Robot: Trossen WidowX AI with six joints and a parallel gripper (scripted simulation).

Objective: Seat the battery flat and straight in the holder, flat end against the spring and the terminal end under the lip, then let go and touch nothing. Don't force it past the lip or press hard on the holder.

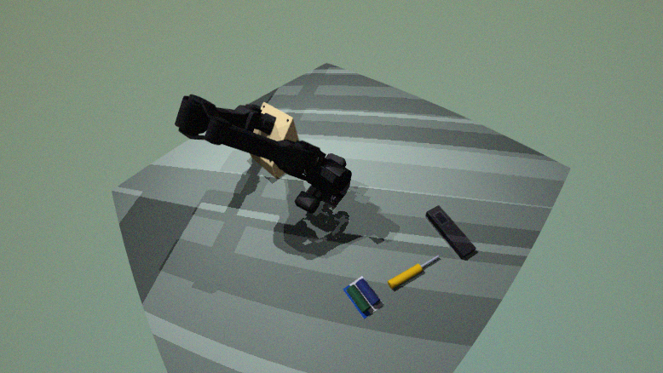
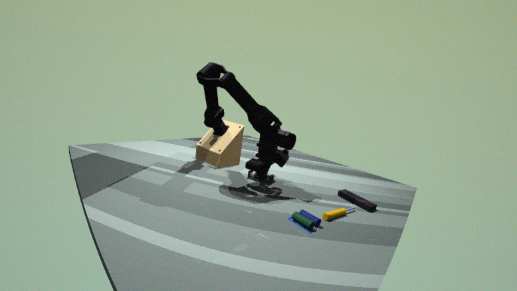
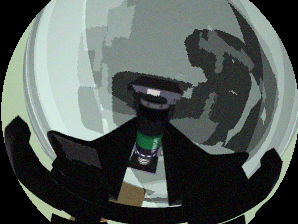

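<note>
The battery is 1 cm above my gripper tip. Also, from my gripper tip: yellow-handled screwdriver 34 cm ahead, 3 cm to the right; black remote 36 cm ahead, 12 cm to the left.
</note>
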